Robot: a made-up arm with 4 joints.
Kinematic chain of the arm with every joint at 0, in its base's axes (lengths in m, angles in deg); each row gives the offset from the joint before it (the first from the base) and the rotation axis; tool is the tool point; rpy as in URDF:
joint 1: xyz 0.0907 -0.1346 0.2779 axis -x
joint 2: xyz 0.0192 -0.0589 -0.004 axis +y
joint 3: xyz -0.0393 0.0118 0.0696 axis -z
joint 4: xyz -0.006 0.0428 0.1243 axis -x
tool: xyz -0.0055 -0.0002 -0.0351 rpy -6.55 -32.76 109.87
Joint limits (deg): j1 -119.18..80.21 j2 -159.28..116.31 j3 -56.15..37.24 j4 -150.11..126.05
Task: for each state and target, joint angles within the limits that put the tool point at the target. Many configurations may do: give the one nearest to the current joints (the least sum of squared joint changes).
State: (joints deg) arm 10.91 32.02 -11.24 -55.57
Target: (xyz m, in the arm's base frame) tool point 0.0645 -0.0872 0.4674
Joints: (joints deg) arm 10.15 12.61 -30.20 -74.24
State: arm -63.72 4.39 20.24 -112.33
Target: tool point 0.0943 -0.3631 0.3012
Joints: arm -86.13 13.10 -17.00 -149.18
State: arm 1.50 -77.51 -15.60 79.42
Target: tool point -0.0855 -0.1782 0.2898
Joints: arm -0.83 -69.53 -19.87 81.38
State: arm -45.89 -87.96 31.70 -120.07
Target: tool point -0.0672 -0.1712 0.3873
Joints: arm -27.90 -54.47 35.08 -122.50
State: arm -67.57 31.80 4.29 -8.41
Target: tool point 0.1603 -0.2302 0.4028
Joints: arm -40.22 34.96 -0.21 -20.31
